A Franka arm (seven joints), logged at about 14 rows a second.
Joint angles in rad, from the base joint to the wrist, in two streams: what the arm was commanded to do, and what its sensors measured. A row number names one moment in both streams.
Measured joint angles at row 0:
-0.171, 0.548, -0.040, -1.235, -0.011, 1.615, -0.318
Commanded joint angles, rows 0 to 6:
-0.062, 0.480, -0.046, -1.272, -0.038, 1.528, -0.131
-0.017, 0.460, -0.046, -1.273, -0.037, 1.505, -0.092
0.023, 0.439, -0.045, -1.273, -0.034, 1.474, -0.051
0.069, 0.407, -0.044, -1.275, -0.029, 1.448, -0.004
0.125, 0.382, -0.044, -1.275, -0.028, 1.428, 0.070
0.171, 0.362, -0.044, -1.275, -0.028, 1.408, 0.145
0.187, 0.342, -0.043, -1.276, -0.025, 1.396, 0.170
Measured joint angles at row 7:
0.140, 0.415, -0.034, -1.236, -0.022, 1.425, 0.088
